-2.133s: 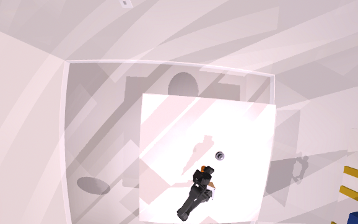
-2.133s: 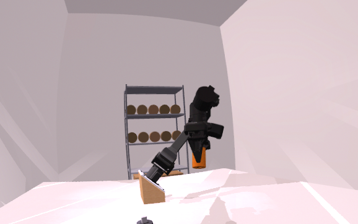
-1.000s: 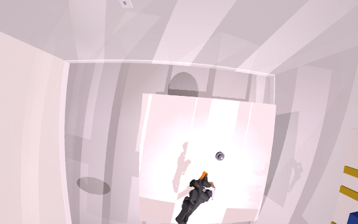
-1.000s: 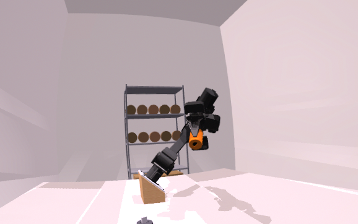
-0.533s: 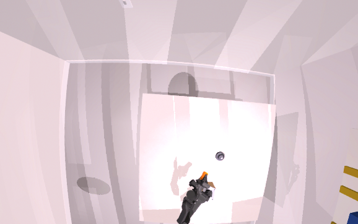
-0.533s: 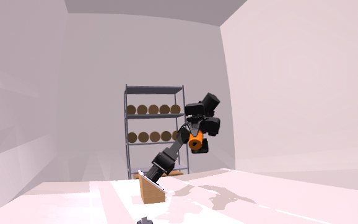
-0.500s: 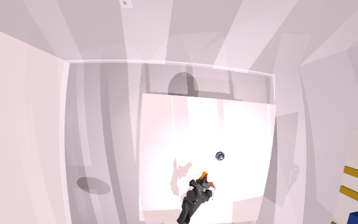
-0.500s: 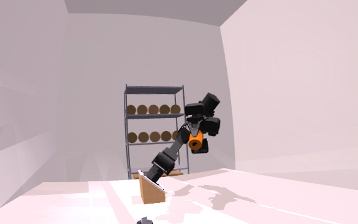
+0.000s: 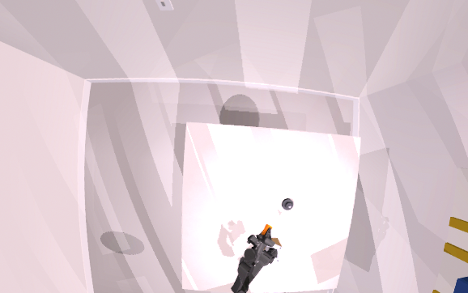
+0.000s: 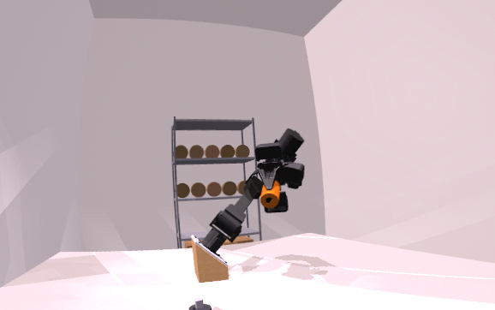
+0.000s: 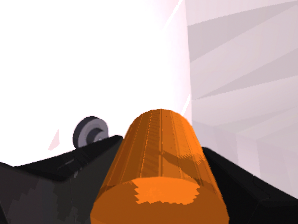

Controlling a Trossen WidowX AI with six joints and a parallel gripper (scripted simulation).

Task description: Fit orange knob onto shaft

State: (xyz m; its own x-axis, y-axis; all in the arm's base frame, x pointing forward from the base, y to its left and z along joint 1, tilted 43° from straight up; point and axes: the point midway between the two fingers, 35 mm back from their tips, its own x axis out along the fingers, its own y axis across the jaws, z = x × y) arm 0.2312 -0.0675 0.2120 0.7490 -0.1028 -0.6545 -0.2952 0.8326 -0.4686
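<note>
Right now the silver shaft is 40 mm ahead of my gripper tip, 190 mm to the right of it and 220 mm below it. From my gripper tip the other things lie so: orange knob 20 mm behind, 20 mm to the left, 20 mm above.
</note>
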